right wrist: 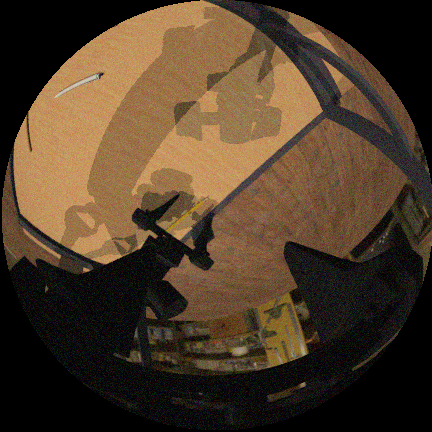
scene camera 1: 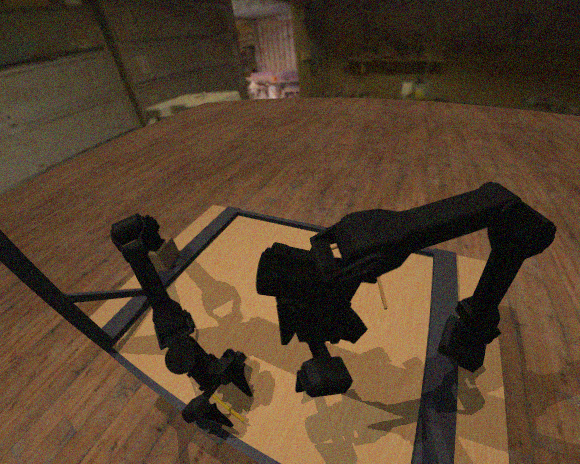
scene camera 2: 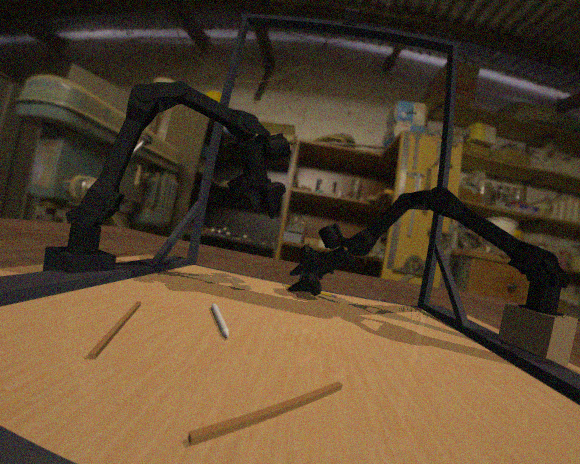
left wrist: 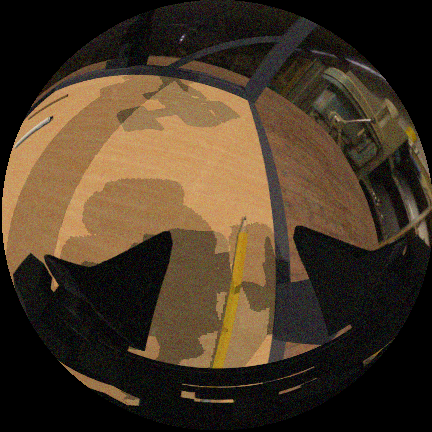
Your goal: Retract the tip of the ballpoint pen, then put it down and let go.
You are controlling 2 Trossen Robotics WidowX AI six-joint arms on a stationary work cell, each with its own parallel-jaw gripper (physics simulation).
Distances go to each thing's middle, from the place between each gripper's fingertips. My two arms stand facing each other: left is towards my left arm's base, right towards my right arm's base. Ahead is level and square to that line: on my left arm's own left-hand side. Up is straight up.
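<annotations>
There is the yellow pencil (left wrist: 231,305), and my left hand is 20 mm above it and 70 mm to the right of it. Going by its middle, the pencil is nearer to my left hand than to my right hand.
As for my right hand, the yellow pencil is 8 cm behind it, 18 cm to the left of it and 21 cm below it.
</annotations>
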